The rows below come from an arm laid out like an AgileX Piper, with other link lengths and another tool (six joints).
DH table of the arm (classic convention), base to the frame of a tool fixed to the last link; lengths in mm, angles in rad. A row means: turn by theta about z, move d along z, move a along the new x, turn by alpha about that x. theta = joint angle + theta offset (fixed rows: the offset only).
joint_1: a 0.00, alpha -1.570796, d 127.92, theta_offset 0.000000
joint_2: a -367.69, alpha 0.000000, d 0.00, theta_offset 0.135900
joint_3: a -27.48, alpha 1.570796, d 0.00, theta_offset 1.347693
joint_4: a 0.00, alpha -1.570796, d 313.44, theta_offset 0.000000
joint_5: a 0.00, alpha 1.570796, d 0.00, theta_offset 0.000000
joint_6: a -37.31, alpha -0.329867, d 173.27, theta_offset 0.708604
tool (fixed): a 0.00, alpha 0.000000, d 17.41, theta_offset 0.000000
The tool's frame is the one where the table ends.
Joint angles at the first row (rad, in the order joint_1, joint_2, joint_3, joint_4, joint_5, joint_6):
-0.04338 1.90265 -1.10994 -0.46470 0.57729 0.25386
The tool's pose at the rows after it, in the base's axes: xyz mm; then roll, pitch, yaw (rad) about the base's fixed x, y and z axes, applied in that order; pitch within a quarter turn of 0, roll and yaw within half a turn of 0:
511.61 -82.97 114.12 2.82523 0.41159 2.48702
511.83 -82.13 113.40 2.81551 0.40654 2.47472
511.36 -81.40 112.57 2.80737 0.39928 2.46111
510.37 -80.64 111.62 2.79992 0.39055 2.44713
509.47 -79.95 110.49 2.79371 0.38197 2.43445
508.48 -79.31 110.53 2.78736 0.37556 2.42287
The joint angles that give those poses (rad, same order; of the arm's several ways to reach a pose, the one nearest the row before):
-0.04345 1.90492 -1.11115 -0.45697 0.57673 0.25489
-0.04345 1.90642 -1.11283 -0.44403 0.57587 0.25523
-0.04343 1.90734 -1.11403 -0.43000 0.57795 0.25595
-0.04345 1.90764 -1.11428 -0.41492 0.58112 0.25630
-0.04348 1.90852 -1.11468 -0.40115 0.58428 0.25676
-0.04345 1.90688 -1.11453 -0.38899 0.58747 0.25722

